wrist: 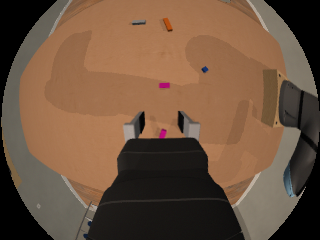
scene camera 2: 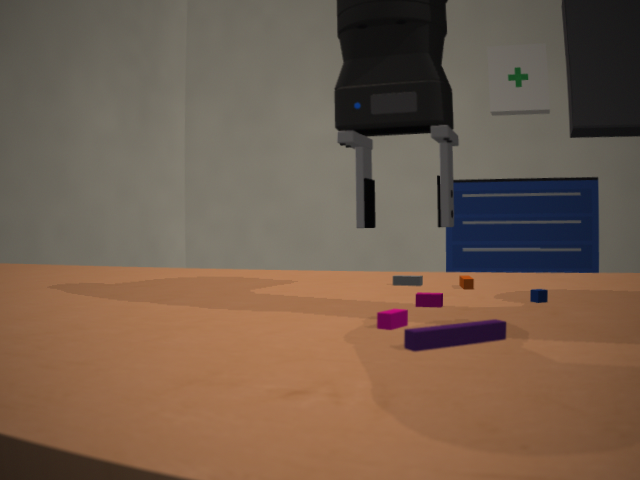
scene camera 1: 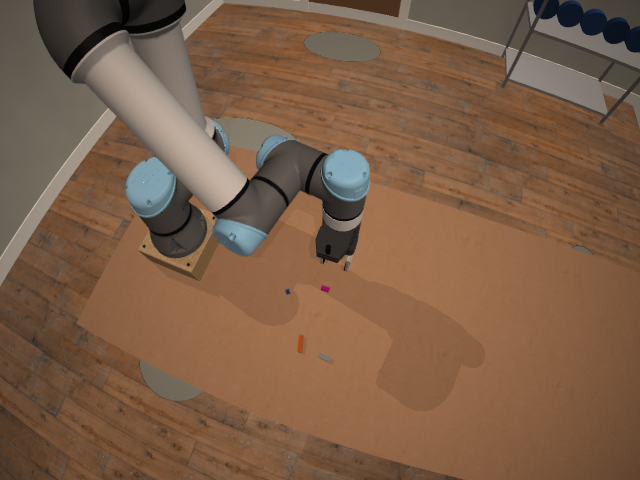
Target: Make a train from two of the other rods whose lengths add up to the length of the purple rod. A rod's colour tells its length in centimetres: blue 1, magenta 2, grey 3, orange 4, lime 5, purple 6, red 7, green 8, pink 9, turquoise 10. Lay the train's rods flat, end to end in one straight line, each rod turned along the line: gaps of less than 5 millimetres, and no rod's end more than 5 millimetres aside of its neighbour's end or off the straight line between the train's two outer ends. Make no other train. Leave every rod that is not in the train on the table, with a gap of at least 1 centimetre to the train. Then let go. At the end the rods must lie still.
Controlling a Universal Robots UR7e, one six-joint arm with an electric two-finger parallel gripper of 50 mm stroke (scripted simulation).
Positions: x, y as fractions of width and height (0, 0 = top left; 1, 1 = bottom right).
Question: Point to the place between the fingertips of my gripper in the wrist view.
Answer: At 0.50, 0.49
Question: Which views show the purple rod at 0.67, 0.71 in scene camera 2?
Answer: Scene camera 2 only.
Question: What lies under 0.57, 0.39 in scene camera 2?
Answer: My gripper.
